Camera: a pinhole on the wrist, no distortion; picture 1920 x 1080 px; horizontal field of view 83.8 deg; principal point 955.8 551.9 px. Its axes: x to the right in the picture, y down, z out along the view. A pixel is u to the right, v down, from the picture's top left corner.
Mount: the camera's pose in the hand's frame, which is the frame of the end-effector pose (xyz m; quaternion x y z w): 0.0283 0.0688 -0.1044 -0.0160 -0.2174 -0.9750 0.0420
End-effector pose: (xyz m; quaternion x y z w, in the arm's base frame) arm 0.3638 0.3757 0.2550 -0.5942 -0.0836 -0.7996 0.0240
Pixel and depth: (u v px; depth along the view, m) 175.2 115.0 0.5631
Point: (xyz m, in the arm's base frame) 0.5871 -0.0900 0.7979
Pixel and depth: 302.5 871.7 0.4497
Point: 0.6194 0.2943 0.6735
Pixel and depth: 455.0 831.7 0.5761
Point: 0.7403 0.2757 0.7098
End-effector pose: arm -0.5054 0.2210 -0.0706 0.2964 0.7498 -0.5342 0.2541
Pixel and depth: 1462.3 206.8 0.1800
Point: -0.3247 0.2229 -0.1651
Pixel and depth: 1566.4 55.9 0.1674
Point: -0.3092 0.2419 -0.1583
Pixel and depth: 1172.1 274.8 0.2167
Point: -0.3396 0.2040 -0.2149
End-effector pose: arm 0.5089 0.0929 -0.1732 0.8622 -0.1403 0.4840 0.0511
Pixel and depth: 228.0 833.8 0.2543
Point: 0.6938 -0.1038 -0.0778
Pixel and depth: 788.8 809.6 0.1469
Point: 0.5418 -0.0240 -0.1526
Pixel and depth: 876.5 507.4 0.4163
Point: 0.6791 -0.2302 -0.2711
